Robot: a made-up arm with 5 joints.
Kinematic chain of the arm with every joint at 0, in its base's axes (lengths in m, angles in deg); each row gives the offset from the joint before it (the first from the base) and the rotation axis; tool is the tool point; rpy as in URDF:
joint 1: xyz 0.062 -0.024 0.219 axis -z
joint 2: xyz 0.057 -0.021 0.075 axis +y
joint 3: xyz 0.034 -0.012 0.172 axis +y
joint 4: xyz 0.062 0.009 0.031 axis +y
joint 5: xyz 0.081 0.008 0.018 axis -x
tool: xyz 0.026 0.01 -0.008 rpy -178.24 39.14 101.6
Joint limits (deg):
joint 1: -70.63..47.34
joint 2: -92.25..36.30
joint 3: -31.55..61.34
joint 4: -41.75..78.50
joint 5: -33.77..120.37
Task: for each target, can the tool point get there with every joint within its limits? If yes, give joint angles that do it. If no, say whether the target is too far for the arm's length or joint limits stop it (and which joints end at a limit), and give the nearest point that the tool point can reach.
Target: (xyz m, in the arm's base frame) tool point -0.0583 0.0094 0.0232
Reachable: no: joint limits stop it (at a limit: joint 1, joint 2, joint 3, joint 4) | nearest point 0.0467 -0.0343 0.3043 | short by 0.303 m
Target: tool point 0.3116 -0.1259 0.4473
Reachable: yes | joints 20.60 3.06 9.61 9.90 9.96
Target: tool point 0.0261 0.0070 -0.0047
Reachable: no: joint limits stop it (at a limit: joint 1, joint 2, joint 3, joint 5) | nearest point 0.1171 0.1230 0.2518 | short by 0.296 m
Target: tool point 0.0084 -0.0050 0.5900
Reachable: yes | joints 36.36 -56.13 -18.64 1.64 53.30
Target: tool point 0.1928 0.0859 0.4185
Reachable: yes | joints -42.02 -26.09 42.07 21.89 -0.95
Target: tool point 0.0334 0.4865 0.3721
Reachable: no: too far | nearest point 0.1852 0.3166 0.3876 | short by 0.228 m
